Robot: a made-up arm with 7 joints.
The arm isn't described. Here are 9 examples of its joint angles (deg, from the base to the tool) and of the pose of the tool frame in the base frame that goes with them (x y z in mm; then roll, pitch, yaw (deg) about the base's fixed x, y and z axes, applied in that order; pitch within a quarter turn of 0, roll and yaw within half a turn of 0).
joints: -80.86 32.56 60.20 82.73 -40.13 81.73 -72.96
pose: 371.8 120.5 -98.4 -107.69 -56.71 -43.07
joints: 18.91 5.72 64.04 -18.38 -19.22 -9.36 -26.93
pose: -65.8 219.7 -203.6 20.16 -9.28 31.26
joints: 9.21 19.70 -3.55 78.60 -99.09 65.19 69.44
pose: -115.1 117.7 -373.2 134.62 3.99 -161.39
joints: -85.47 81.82 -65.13 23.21 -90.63 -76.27 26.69
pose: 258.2 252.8 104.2 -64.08 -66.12 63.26
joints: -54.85 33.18 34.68 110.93 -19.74 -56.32 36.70
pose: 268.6 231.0 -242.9 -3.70 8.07 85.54
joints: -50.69 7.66 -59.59 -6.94 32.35 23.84 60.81
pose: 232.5 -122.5 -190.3 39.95 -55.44 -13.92
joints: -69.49 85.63 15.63 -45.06 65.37 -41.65 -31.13
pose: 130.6 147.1 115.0 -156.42 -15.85 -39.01
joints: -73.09 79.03 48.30 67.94 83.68 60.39 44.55
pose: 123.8 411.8 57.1 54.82 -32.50 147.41
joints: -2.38 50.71 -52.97 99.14 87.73 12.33 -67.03
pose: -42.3 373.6 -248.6 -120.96 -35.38 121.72
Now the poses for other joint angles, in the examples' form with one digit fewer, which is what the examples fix.
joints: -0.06 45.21 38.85 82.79 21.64 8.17 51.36
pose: -51 355 -280 92.7 -11.0 102.7
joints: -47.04 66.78 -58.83 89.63 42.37 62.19 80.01
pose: 165 389 -76 -140.5 -27.0 -9.9
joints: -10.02 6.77 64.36 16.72 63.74 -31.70 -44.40
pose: 84 209 -300 58.7 41.3 12.1
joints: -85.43 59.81 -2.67 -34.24 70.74 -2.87 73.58
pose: 197 109 141 -128.5 3.8 -160.5
